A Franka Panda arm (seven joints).
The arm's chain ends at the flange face. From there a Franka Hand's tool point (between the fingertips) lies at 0.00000 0.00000 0.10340 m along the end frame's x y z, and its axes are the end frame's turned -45 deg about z.
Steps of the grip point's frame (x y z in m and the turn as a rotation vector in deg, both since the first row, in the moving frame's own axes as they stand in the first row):
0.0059 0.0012 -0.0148 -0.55 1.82 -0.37
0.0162 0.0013 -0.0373 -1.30 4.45 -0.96
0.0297 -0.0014 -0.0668 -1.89 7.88 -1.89
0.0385 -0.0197 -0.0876 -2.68 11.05 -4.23
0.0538 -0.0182 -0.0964 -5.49 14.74 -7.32
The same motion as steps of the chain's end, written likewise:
0.0020 -0.0017 -0.0147 0.90 1.68 -0.37
0.0051 -0.0065 -0.0370 2.23 4.07 -0.96
0.0077 -0.0142 -0.0658 4.24 6.91 -1.89
-0.0037 -0.0299 -0.0856 5.92 9.71 -4.23
0.0005 -0.0377 -0.0925 6.54 14.30 -7.32

